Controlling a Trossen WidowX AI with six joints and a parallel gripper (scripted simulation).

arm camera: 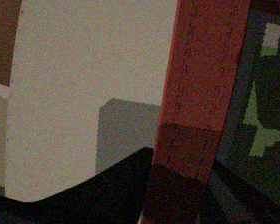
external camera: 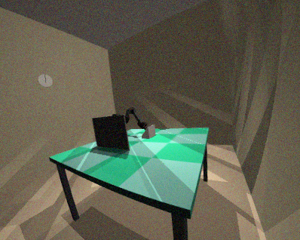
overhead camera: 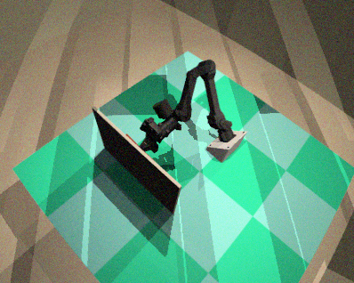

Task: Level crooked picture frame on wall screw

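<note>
My gripper tip is 50 mm above the picture frame. From my gripper tip the other things lie so: wall panel (20 mm ahead, 70 mm below).
</note>
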